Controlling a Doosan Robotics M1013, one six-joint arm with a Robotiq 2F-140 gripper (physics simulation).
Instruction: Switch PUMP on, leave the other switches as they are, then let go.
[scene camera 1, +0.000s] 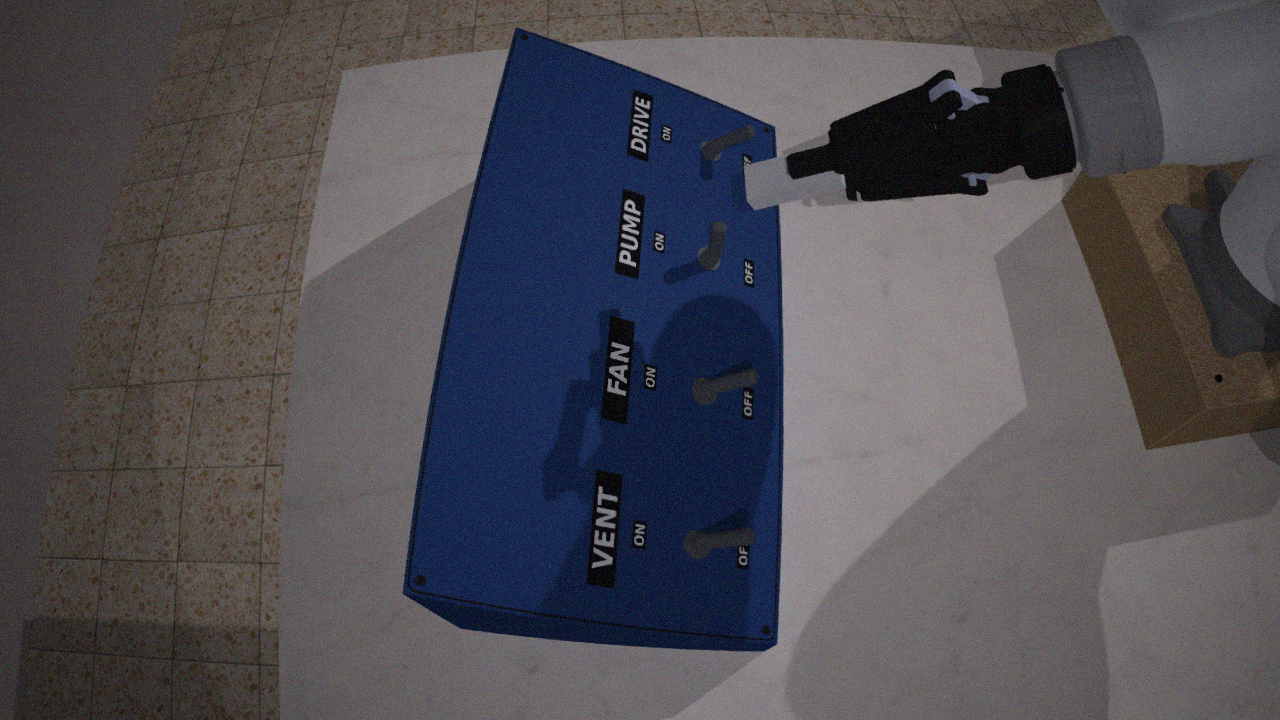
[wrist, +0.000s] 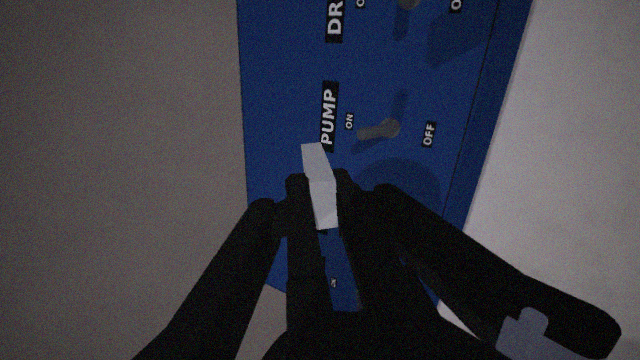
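Where they show: gripper, fingertip midpoint: (scene camera 1: 749, 187) (wrist: 312, 161); arm's base at its link origin: (scene camera 1: 1249, 281).
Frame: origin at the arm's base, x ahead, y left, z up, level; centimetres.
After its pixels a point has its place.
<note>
The blue switch panel (scene camera 1: 537, 152) @(x 73.0, y -8.0, z 5.4 cm) (wrist: 280, 60) @(x 71.1, y -8.7, z 4.5 cm) carries four grey levers. The PUMP lever (scene camera 1: 714, 243) @(x 59.0, y -1.3, z 1.6 cm) (wrist: 377, 130) @(x 58.2, y -2.0, z 1.5 cm) leans toward its ON label in the wrist view and stands at a different angle from the others in the scene view. The DRIVE lever (scene camera 1: 729, 141) @(x 56.6, y -13.1, z 0.6 cm), FAN lever (scene camera 1: 726, 385) @(x 58.8, y 10.7, z 0.8 cm) and VENT lever (scene camera 1: 720, 540) @(x 59.9, y 22.4, z 0.9 cm) lean toward their OFF sides; the DRIVE lever shows in part at the top of the wrist view (wrist: 410, 4) @(x 57.7, y -13.0, z -1.3 cm). My gripper (scene camera 1: 762, 183) @(x 57.2, y -0.6, z 9.9 cm) (wrist: 312, 161) @(x 57.2, y -0.6, z 9.9 cm) is shut and empty, raised off the panel and apart from the PUMP lever; in the scene view its tips appear between the DRIVE and PUMP levers.
The panel rests on a pale table top (scene camera 1: 895, 295) @(x 39.4, y -3.7, z -10.8 cm). A brown block (scene camera 1: 1118, 313) @(x 13.6, y -0.4, z -8.2 cm) stands at the right by the arm's base. Tiled floor (scene camera 1: 134, 429) shows beyond the table's left and top edges. Shadows of the arm fall across the panel and table.
</note>
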